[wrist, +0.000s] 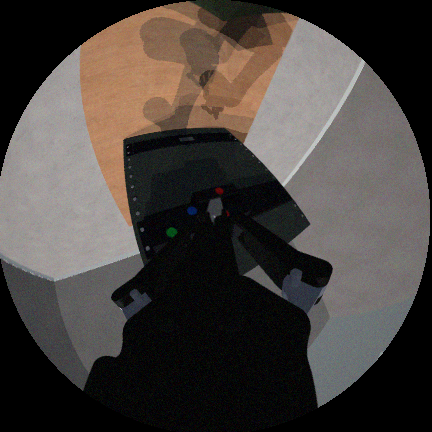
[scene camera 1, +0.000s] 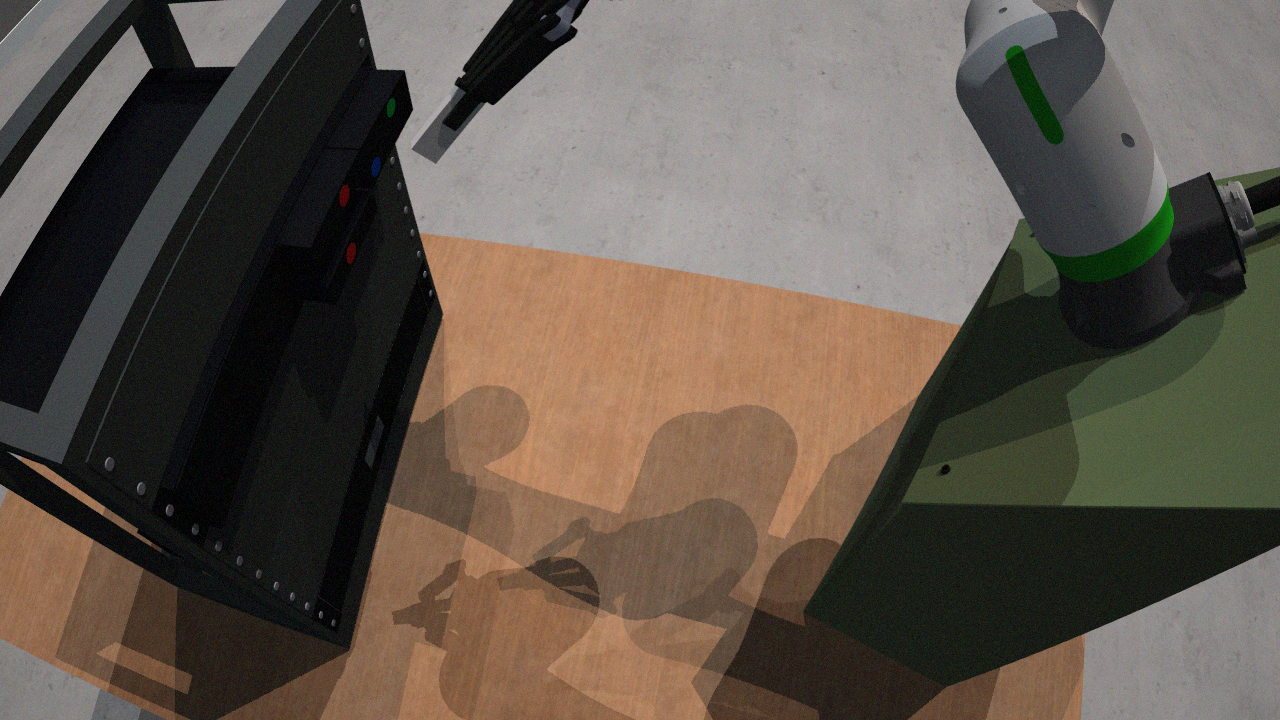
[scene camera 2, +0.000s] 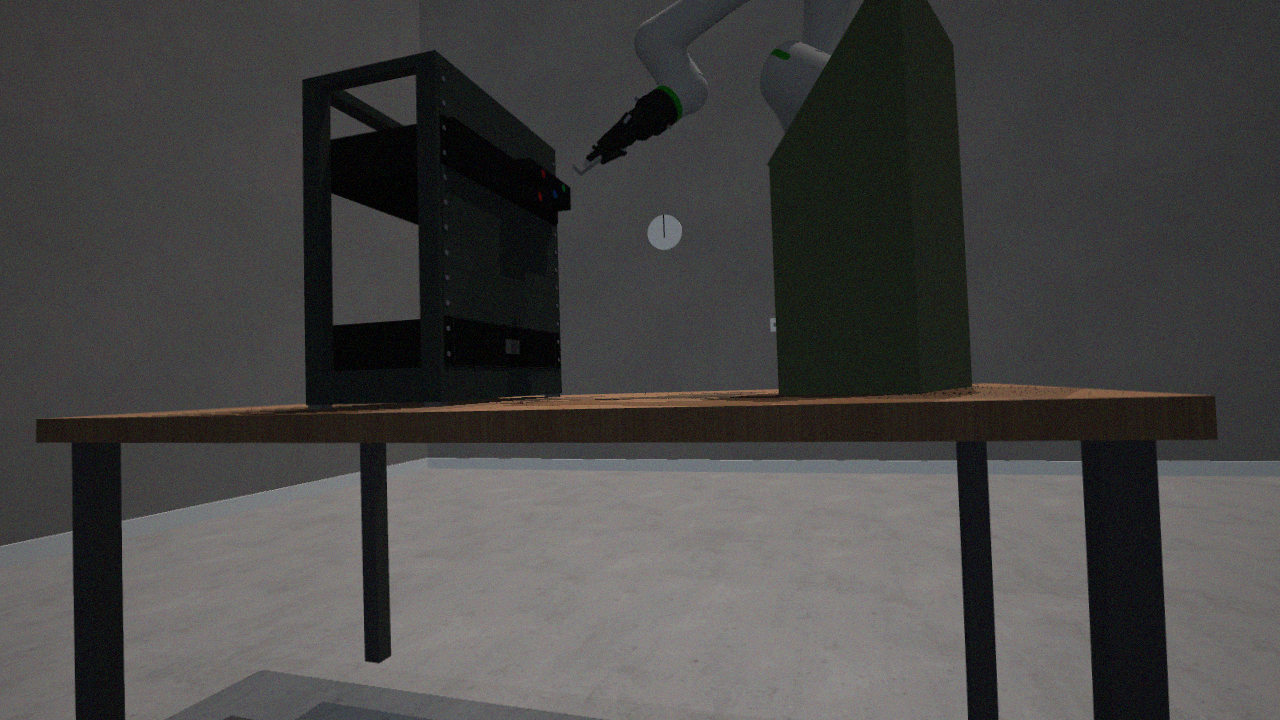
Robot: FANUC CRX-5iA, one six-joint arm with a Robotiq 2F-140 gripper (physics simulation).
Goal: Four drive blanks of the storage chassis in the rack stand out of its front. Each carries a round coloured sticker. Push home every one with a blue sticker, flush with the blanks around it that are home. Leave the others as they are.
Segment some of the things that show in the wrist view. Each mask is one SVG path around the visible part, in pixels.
My gripper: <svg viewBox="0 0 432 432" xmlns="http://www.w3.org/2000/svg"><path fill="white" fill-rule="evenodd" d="M220 197L209 199L207 210L197 214L199 223L196 227L193 227L191 224L183 226L135 276L119 286L111 294L112 301L123 311L127 319L122 329L121 350L116 357L104 355L95 359L83 391L110 409L148 425L178 432L248 432L292 420L317 408L313 377L307 359L307 341L310 333L310 321L307 314L312 306L320 300L330 278L332 266L324 259L296 250L244 213L237 213L232 218L228 218L226 209L222 208ZM231 237L237 237L240 244L274 284L281 289L282 297L252 278L239 275Z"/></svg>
A rack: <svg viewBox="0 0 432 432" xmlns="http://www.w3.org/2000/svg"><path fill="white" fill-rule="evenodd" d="M231 237L238 273L243 275L258 264L240 244L237 237ZM310 223L293 198L268 168L225 128L173 129L123 139L126 195L132 227L143 265L183 226L191 224L193 227L196 227L199 223L197 214L207 210L209 199L220 197L222 208L226 209L228 218L232 218L237 213L244 213L287 243Z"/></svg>
